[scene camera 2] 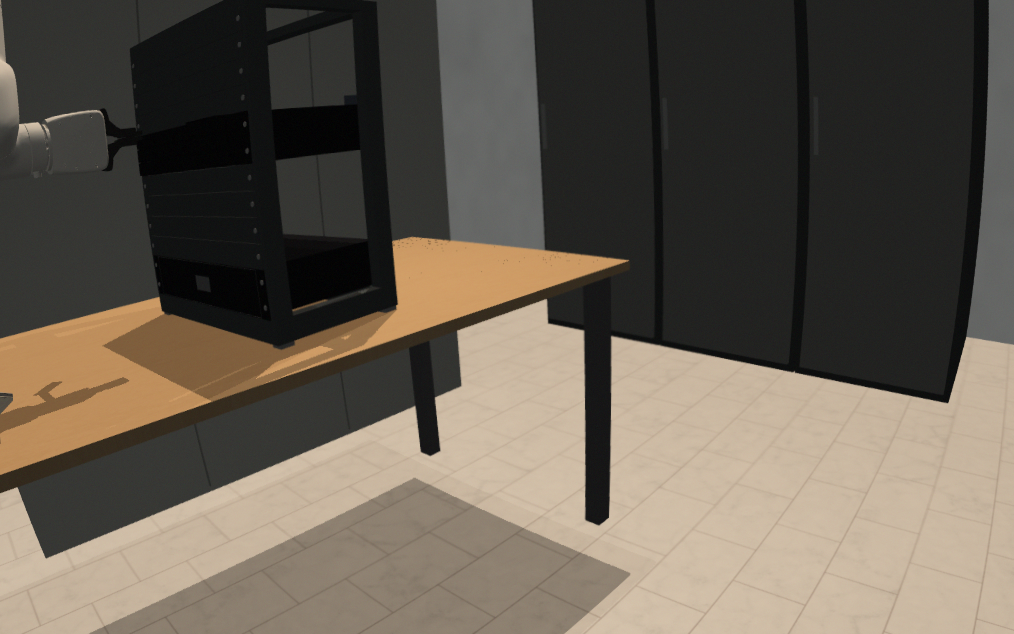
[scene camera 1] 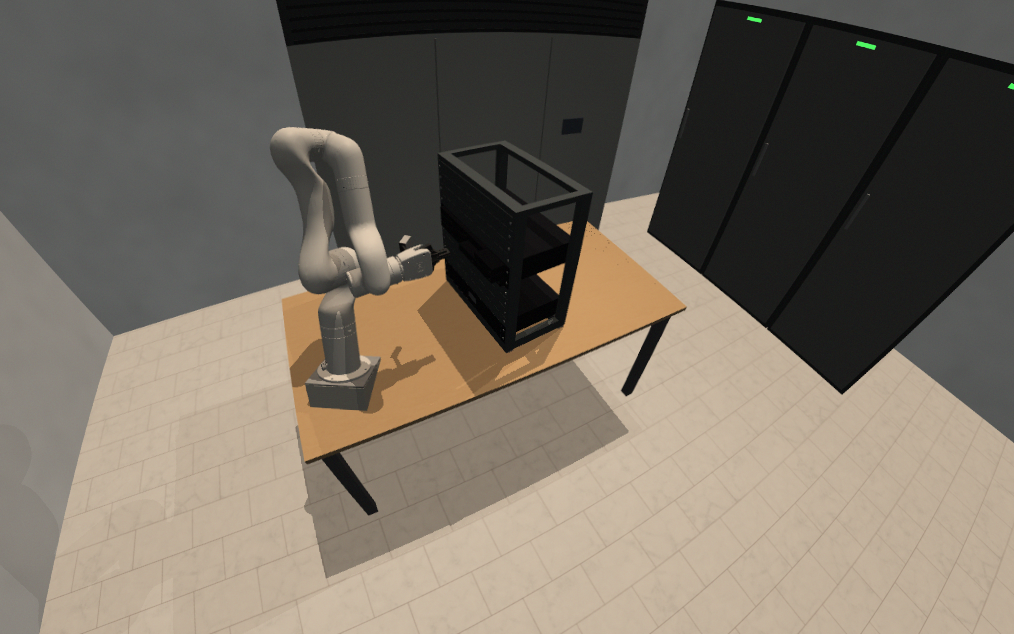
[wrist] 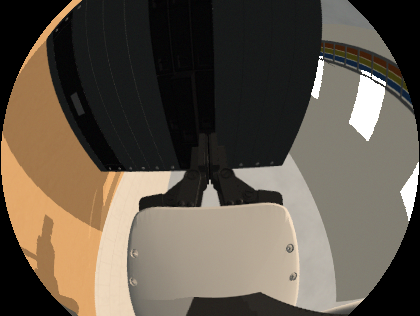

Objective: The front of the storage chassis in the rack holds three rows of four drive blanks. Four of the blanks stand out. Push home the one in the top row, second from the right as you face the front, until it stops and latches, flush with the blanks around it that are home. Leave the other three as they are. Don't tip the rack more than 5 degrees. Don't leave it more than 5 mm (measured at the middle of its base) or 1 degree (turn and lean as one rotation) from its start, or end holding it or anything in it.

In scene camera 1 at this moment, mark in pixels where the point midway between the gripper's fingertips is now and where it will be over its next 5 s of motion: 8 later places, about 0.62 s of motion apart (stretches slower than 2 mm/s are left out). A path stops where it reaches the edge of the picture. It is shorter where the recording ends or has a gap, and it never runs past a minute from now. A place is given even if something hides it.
My gripper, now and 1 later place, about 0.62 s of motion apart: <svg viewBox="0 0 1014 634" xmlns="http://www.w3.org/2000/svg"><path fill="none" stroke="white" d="M448 251L437 256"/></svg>
